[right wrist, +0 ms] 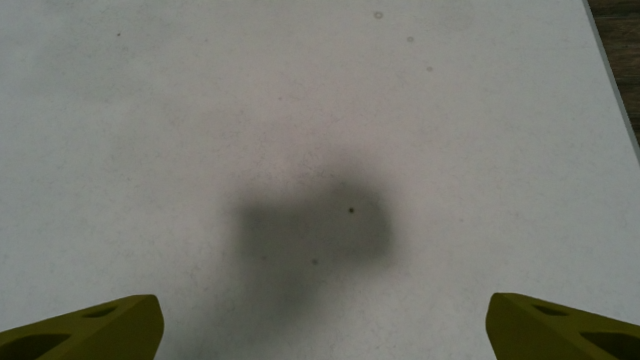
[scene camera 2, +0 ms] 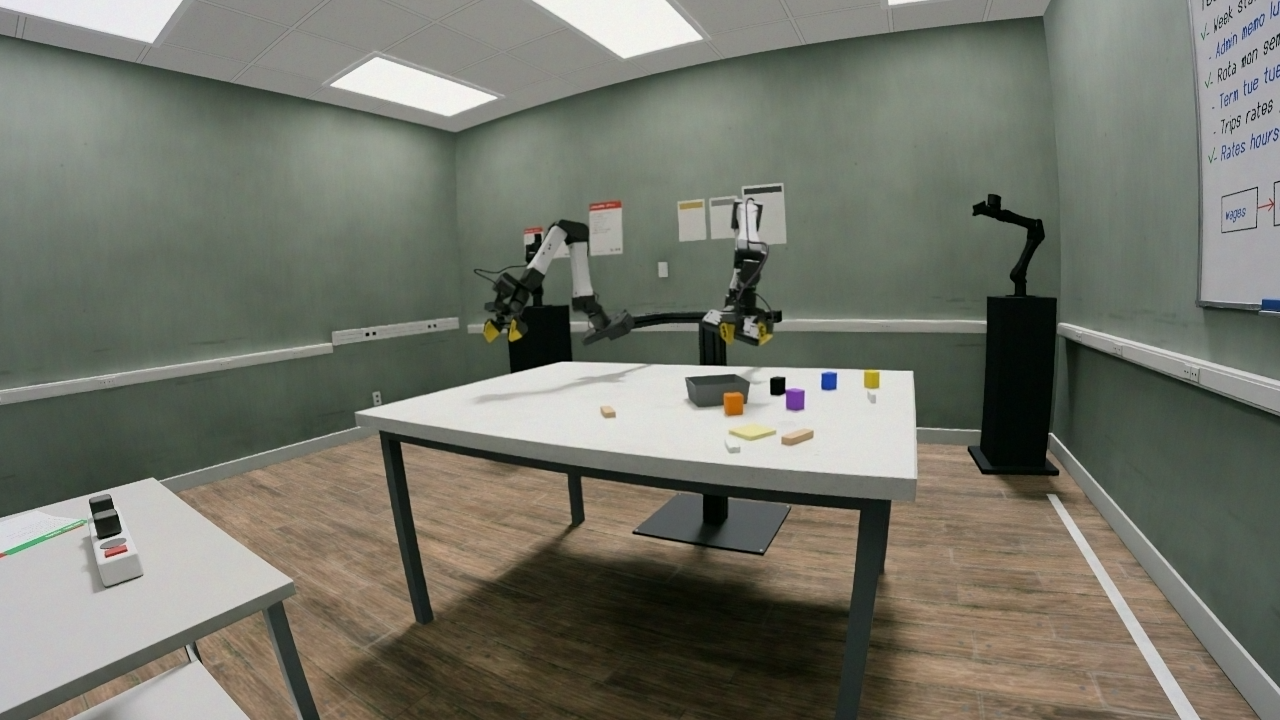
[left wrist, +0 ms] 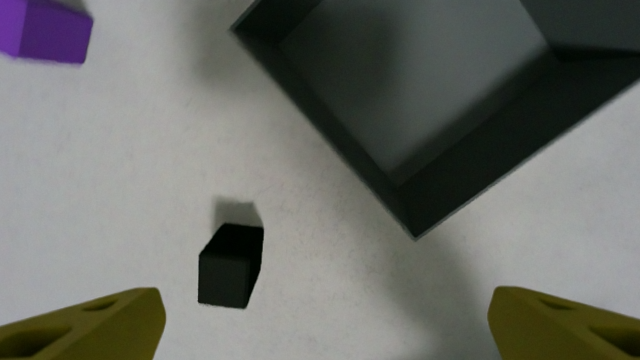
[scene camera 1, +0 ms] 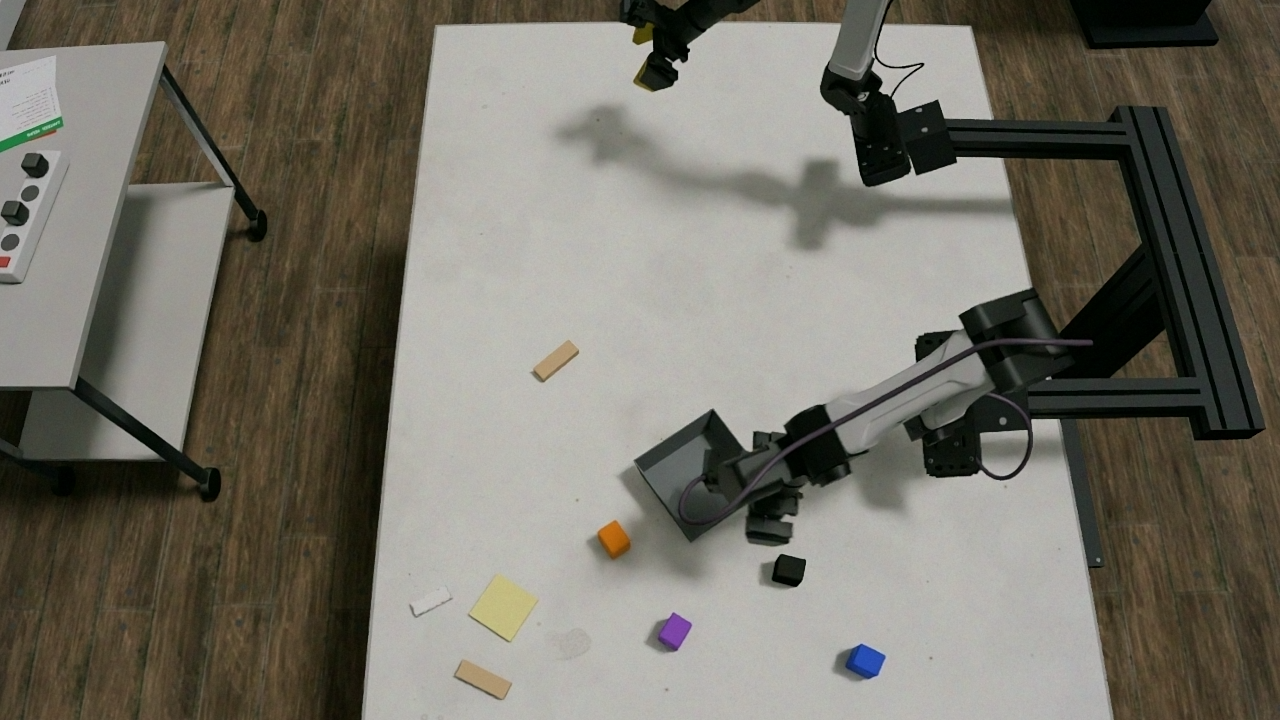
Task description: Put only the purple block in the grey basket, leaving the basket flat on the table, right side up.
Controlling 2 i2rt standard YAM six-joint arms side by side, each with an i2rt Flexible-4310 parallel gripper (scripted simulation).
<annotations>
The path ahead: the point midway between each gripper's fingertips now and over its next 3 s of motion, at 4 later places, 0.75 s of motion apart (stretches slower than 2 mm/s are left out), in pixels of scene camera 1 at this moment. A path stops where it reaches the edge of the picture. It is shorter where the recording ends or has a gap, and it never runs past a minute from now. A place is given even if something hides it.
My left gripper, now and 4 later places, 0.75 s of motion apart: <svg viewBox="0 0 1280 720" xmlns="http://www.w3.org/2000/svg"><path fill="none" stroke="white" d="M759 499L819 534L850 563L908 616L815 613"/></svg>
My right gripper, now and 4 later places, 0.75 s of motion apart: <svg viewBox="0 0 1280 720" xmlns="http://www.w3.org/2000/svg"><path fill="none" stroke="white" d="M635 63L612 123L704 283L809 310L805 302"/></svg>
</annotations>
